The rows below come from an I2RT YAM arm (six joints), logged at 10 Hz.
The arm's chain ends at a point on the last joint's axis. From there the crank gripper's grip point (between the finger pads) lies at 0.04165 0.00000 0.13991 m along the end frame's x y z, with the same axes.
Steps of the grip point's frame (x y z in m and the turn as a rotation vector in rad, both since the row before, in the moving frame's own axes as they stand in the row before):
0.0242, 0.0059, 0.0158, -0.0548, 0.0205, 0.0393
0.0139, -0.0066, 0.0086, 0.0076, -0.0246, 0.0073
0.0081, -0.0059, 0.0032, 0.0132, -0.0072, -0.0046
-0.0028, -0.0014, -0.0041, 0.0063, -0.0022, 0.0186
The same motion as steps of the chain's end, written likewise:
0.0215, -0.0034, 0.0169, -0.0548, 0.0205, 0.0393
0.0174, -0.0058, 0.0076, 0.0076, -0.0246, 0.0073
0.0091, -0.0039, 0.0029, 0.0132, -0.0072, -0.0046
-0.0025, -0.0013, -0.0042, 0.0063, -0.0022, 0.0186

